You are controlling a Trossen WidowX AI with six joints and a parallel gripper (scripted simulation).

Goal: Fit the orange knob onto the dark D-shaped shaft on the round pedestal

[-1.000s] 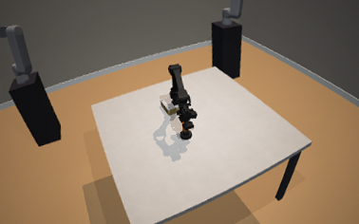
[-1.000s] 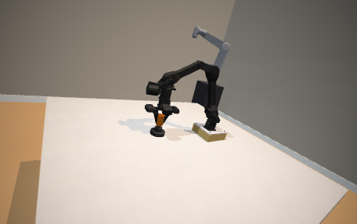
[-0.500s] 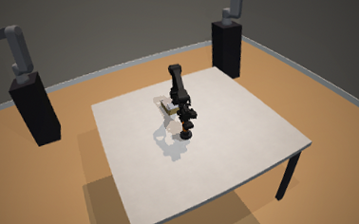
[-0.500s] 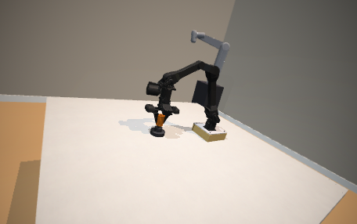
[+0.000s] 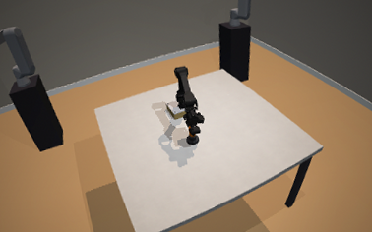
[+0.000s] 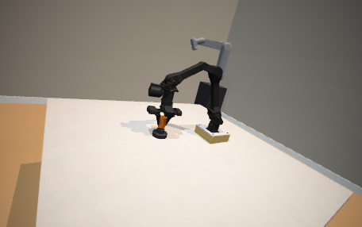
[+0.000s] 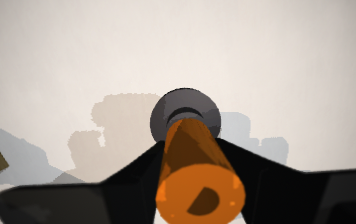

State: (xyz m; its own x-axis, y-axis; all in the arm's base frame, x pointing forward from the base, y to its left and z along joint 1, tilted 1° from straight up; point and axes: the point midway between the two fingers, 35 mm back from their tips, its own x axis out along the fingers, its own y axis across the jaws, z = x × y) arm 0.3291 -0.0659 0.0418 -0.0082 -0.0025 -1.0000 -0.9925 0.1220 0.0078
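My gripper tip is 3 cm above the dark shaft. Also, from my gripper tip: orange knob: 2 cm above.
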